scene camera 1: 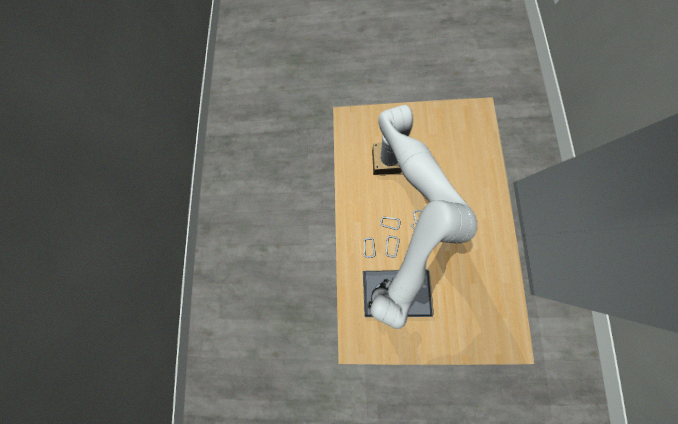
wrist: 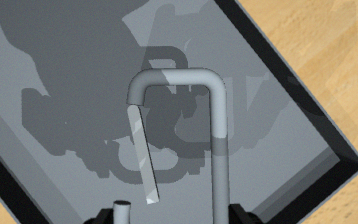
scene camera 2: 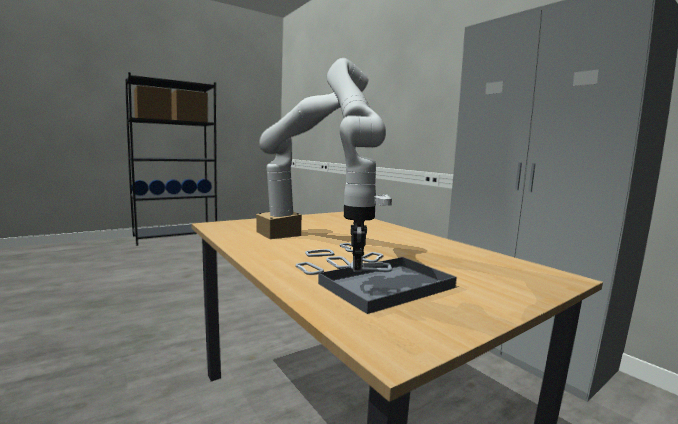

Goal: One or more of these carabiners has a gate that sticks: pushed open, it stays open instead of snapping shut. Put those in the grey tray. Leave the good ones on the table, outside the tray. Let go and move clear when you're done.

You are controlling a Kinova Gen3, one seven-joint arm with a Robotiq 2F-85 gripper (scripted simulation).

Labels:
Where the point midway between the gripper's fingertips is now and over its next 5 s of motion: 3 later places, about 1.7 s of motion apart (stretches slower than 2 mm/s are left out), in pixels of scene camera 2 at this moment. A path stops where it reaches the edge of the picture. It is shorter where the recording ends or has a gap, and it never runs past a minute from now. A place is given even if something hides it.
My gripper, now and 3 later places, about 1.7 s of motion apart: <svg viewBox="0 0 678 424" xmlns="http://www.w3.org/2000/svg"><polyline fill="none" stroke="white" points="357,267 354,288 353,251 348,212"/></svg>

